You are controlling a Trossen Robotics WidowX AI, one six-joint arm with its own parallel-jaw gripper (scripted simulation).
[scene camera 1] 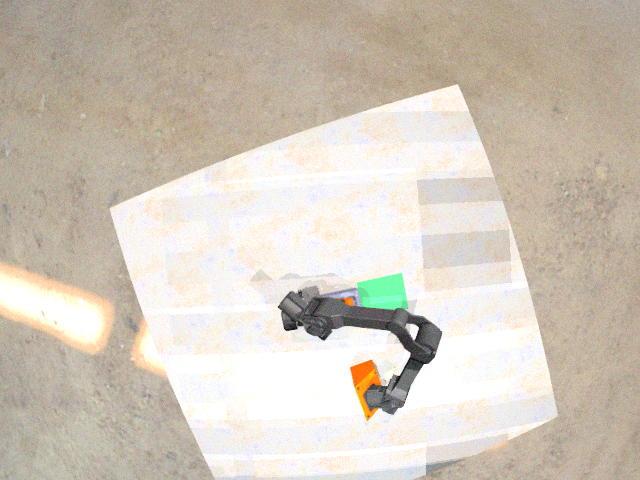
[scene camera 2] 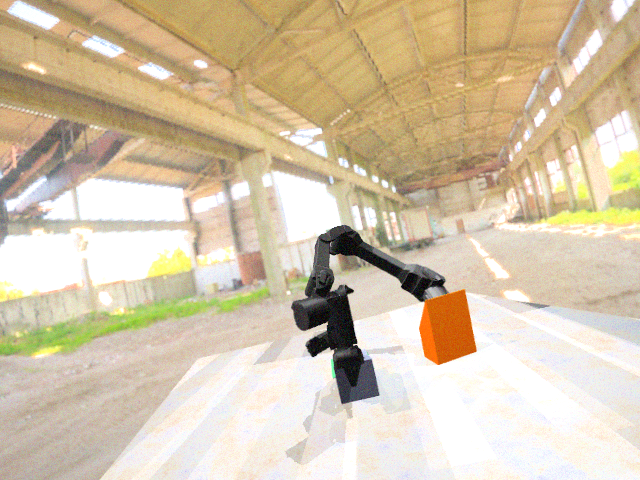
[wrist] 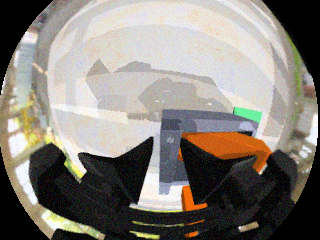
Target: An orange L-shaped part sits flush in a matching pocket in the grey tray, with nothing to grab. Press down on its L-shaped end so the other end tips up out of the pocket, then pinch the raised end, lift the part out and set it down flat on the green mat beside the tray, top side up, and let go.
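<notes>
Looking through the pictures, I find an orange L-shaped part, a green mat and my own gripper. In the wrist view, too, my gripper shows.
</notes>
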